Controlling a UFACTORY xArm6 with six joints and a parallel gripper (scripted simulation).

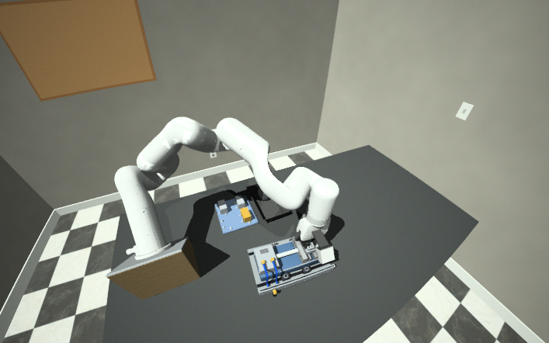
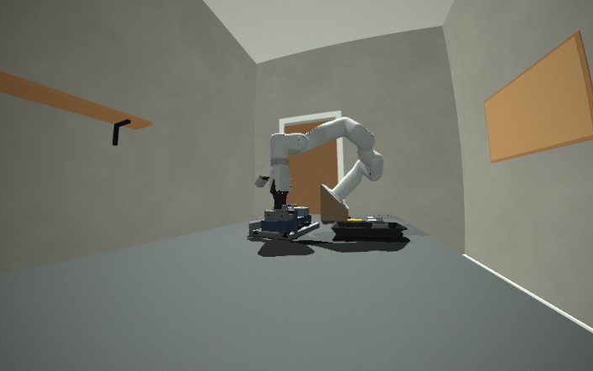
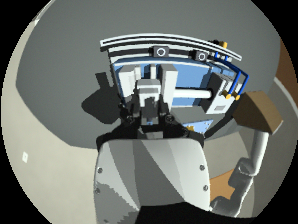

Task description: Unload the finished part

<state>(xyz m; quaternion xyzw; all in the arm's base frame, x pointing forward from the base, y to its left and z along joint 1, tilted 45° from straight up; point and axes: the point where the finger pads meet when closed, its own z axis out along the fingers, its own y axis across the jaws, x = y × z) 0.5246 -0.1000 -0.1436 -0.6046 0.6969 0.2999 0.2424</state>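
My hand is 70 mm past the vise, 10 mm to the right of it and 80 mm above it. From my hand the other things lie so: blue plate: 180 mm behind, 340 mm to the left, 120 mm below; then orange block: 150 mm behind, 290 mm to the left, 100 mm below.
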